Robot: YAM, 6 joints.
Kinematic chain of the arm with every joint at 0, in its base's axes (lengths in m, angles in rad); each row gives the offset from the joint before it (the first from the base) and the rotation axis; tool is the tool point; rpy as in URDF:
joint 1: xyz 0 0 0.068 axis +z
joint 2: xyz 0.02 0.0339 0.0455 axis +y
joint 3: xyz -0.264 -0.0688 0 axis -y
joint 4: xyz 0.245 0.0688 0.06 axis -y
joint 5: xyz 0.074 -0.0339 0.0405 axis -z
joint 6: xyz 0.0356 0 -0.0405 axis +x
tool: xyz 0 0 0 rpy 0 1.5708 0
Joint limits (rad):
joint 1: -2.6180..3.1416
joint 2: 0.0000..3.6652
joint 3: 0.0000..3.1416
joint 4: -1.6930..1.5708
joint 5: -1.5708..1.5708
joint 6: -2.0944..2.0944
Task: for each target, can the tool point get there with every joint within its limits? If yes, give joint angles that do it. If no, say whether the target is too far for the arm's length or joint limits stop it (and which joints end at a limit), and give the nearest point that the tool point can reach.
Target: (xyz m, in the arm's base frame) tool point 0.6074 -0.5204 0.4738
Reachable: no: too far | nearest point 0.4466 -0.3827 0.3760 | short by 0.233 m
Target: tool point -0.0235 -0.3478 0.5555
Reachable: yes | joints -1.6414 1.7995 1.8788 1.2214 -0.0300 0.0577
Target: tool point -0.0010 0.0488 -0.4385
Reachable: no: joint limits stop it (at a limit: joint 2) | nearest point -0.0019 0.0932 -0.3452 | short by 0.103 m
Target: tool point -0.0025 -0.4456 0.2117
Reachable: yes | joints -1.6492 2.1072 1.6645 -0.6294 -1.1416 -1.1525
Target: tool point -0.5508 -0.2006 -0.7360
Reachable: no: too far | nearest point -0.3493 -0.1929 -0.3467 | short by 0.438 m
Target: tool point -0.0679 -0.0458 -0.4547
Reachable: no: joint limits stop it (at a limit: joint 2) | nearest point -0.0990 -0.0668 -0.3565 | short by 0.105 m
